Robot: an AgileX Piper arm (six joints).
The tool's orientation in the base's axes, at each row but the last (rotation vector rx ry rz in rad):
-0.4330, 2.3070, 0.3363
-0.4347, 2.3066, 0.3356
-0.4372, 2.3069, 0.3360
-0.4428, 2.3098, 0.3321
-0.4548, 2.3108, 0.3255
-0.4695, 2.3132, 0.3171
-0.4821, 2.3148, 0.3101
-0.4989, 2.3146, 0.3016
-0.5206, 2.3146, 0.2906
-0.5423, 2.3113, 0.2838
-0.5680, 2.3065, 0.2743
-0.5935, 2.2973, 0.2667
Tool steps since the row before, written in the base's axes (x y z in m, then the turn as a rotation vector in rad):
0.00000, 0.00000, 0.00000, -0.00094, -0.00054, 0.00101
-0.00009, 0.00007, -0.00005, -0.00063, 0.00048, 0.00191
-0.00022, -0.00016, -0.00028, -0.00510, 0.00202, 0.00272
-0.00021, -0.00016, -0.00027, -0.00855, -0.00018, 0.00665
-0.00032, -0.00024, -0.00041, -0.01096, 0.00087, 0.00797
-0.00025, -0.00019, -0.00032, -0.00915, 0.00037, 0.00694
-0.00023, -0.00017, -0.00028, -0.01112, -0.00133, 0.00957
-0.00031, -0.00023, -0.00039, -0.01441, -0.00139, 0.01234
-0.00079, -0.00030, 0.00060, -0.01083, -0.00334, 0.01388
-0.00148, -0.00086, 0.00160, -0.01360, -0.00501, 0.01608
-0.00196, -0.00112, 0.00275, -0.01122, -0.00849, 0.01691
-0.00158, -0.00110, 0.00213, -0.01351, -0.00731, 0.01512
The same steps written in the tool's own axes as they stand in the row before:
0.00000, 0.00000, 0.00000, 0.00000, 0.00000, -0.00148
0.00008, 0.00009, 0.00000, -0.00106, 0.00090, -0.00153
0.00038, -0.00009, -0.00001, 0.00098, 0.00420, -0.00435
0.00037, -0.00009, 0.00000, 0.00090, 0.00403, -0.01002
0.00056, -0.00012, 0.00000, 0.00131, 0.00611, -0.01206
0.00044, -0.00009, 0.00000, 0.00097, 0.00480, -0.01039
0.00039, -0.00008, -0.00001, 0.00082, 0.00432, -0.01406
0.00054, -0.00010, 0.00000, 0.00101, 0.00590, -0.01806
0.00017, 0.00012, -0.00101, -0.00185, 0.00264, -0.01763
0.00008, -0.00001, -0.00234, -0.00112, 0.00253, -0.02147
-0.00034, 0.00003, -0.00354, -0.00211, -0.00164, -0.02184
-0.00015, -0.00015, -0.00286, 0.00019, 0.00049, -0.02155

